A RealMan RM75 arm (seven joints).
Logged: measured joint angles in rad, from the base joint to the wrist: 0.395 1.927 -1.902 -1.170 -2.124 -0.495 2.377; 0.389 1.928 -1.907 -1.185 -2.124 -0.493 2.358; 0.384 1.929 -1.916 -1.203 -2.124 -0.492 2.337; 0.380 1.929 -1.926 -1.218 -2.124 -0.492 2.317; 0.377 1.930 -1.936 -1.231 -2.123 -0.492 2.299; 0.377 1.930 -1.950 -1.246 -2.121 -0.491 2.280; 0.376 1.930 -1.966 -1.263 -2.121 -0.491 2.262; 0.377 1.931 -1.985 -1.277 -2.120 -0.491 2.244; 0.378 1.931 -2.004 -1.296 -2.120 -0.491 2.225
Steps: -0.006 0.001 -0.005 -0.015 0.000 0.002 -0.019; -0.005 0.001 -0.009 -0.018 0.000 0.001 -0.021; -0.004 0.000 -0.010 -0.015 0.000 0.000 -0.020; -0.003 0.001 -0.010 -0.013 0.001 0.000 -0.018; 0.000 0.000 -0.014 -0.015 0.002 0.001 -0.019; -0.001 0.000 -0.016 -0.017 0.000 0.000 -0.018; 0.001 0.001 -0.019 -0.014 0.001 0.000 -0.018; 0.001 0.000 -0.019 -0.019 0.000 0.000 -0.019
